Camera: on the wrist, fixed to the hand. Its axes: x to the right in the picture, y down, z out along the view.
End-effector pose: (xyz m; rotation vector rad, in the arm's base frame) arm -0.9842 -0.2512 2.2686 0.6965 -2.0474 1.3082
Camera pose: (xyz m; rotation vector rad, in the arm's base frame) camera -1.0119 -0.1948 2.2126 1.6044 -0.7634 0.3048
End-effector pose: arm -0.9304 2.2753 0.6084 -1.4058 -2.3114 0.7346
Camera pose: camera -0.8497 2.2856 0.5867 0.5714 -2.3543 0.0333
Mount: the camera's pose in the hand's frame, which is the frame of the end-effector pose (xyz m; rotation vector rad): -0.0279 0.0744 -0.0277 -0.0302 0.1548 -1.6034
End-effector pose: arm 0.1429 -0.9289 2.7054 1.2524 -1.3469 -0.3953
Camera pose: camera 0.1278 -0.8668 2.7601 2.0666 0.0744 -1.3344
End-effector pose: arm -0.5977 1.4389 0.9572 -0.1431 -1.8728 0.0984
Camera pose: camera -0.5593 1.5082 0.9288 1.2705 -1.3606 -0.9918
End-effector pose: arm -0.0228 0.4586 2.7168 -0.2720 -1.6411 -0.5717
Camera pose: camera 0.0419 0.5115 2.7068 1.1677 -1.4153 -1.7142
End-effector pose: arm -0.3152 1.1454 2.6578 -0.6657 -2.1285 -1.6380
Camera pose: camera -0.2495 1.1304 2.7082 -1.1403 1.8410 1.5417
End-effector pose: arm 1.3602 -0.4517 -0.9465 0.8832 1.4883 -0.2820
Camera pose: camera 1.3858 -0.3934 -0.8915 -0.5276 2.0447 -1.3418
